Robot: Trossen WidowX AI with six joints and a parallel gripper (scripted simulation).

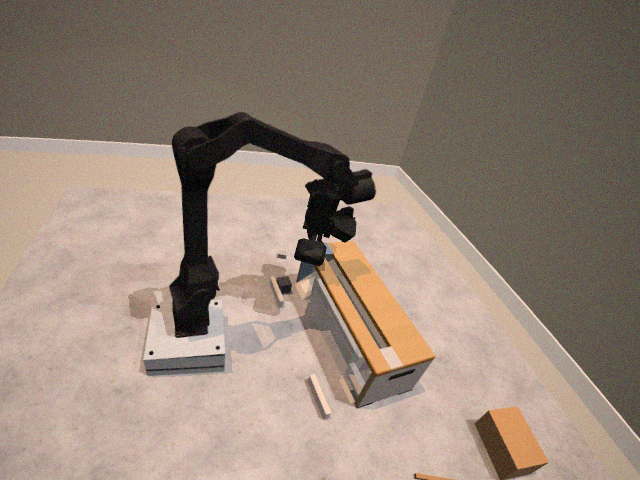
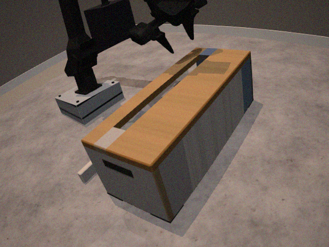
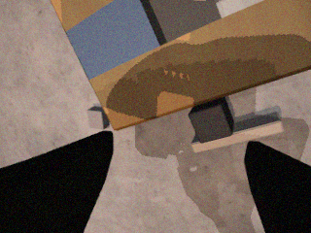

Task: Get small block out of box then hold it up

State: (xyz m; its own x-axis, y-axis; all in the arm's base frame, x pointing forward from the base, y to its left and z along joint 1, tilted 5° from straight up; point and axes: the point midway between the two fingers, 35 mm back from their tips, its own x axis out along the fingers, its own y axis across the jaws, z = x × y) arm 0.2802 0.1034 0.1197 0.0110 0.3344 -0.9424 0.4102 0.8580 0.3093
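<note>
The dark block lies 130 mm below my gripper tip, 40 mm behind it and 20 mm to the left of it. From my gripper tip the other things lie so: orange block: 510 mm to the right, 310 mm ahead, 120 mm below; then thin orange stick: 530 mm to the right, 170 mm ahead, 150 mm below; then clear-fronted box: 140 mm to the right, 90 mm below, 50 mm ahead.
</note>
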